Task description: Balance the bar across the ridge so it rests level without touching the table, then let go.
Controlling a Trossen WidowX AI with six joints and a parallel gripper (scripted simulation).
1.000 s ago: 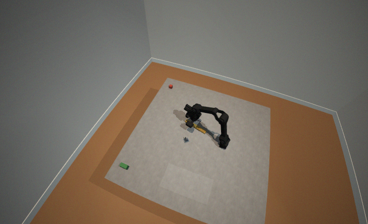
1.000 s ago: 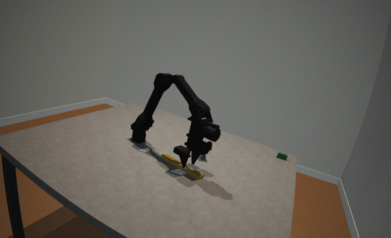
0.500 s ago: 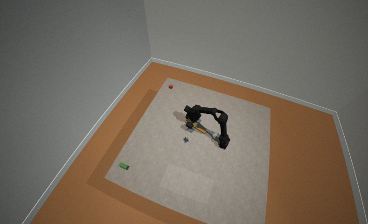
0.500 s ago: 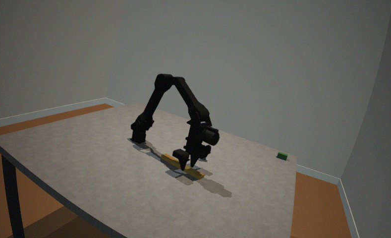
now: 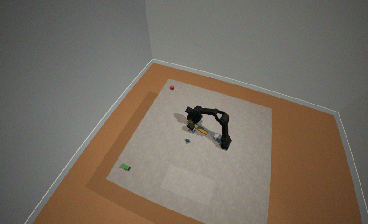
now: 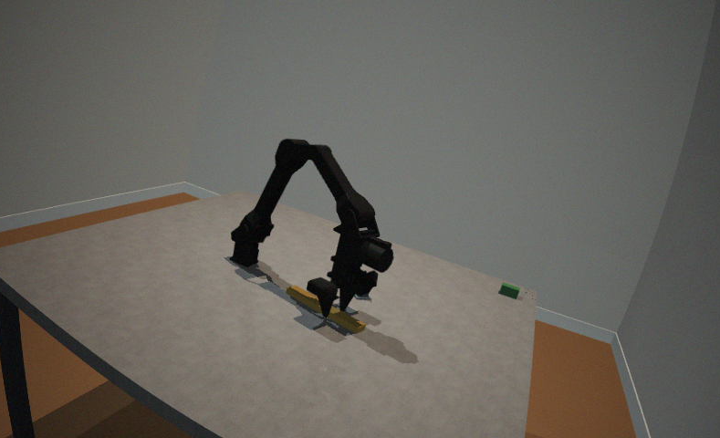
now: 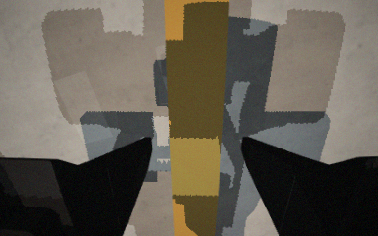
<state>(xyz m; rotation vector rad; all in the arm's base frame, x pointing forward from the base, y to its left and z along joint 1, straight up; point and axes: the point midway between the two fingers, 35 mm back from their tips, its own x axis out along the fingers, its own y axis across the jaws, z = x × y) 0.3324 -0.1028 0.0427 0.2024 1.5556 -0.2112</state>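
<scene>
Right now the yellow bar is 30 mm behind my gripper tip and 10 mm to the left of it. From my gripper tip the other things lie so: green block (410 mm ahead, 600 mm to the left, 10 mm above); small red cube (410 mm ahead, 400 mm to the right, 10 mm above).
</scene>
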